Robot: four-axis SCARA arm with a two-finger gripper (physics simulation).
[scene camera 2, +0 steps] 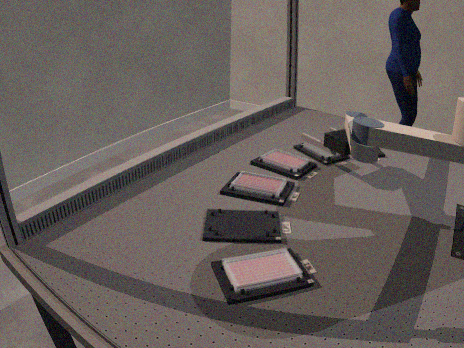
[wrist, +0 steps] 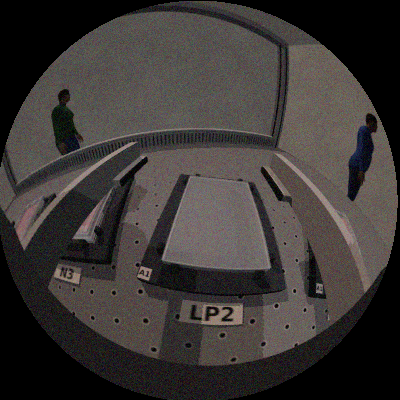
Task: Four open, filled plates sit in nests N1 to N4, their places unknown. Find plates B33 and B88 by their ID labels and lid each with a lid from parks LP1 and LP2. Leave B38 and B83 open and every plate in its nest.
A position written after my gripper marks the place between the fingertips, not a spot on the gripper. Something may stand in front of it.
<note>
In view: my gripper [scene camera 2: 317, 133], a grey lid [wrist: 216, 227] and a grey lid [scene camera 2: 261, 268].
</note>
